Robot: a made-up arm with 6 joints.
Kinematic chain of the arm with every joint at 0, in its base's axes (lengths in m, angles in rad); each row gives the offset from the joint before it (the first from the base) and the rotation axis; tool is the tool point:
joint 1: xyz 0 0 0.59 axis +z
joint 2: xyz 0.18 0 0 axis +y
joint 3: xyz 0 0 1.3 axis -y
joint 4: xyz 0 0 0.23 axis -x
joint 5: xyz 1.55 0 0 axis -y
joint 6: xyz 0.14 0 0 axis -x
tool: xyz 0 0 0
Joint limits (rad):
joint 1: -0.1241..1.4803
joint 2: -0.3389..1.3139
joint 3: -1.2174..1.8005
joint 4: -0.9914..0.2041
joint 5: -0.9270..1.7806
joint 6: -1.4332..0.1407
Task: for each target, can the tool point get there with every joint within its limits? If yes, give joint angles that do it. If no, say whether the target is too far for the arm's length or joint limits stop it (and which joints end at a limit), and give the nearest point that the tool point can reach.
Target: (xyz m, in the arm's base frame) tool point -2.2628 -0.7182 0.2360
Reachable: no: joint limits stop it (at a limit: joint 1, joint 2, joint 3, joint 4, joint 5) | nearest point -0.0757 0.2026 -0.1544 | short by 2.405 m
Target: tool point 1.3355 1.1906 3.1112
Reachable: yes | joints 0.7260 0.5218 1.3785 -0.0872 -0.3155 -0.9141
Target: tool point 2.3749 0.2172 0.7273
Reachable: yes | joints 0.0894 0.6551 -0.1135 0.0392 0.9021 -0.6245
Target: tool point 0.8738 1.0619 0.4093
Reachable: yes | joints 0.9282 0.2499 -0.9509 -0.7916 0.6868 -0.0211
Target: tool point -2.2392 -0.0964 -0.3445
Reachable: no: joint limits stop it (at a limit: joint 1, joint 2, joint 3, joint 4, joint 5) | nearest point -0.0757 0.2026 -0.1544 | short by 2.192 m
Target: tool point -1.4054 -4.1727 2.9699
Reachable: no: too far | nearest point -0.4534 -1.3463 2.9971 | short by 2.983 m
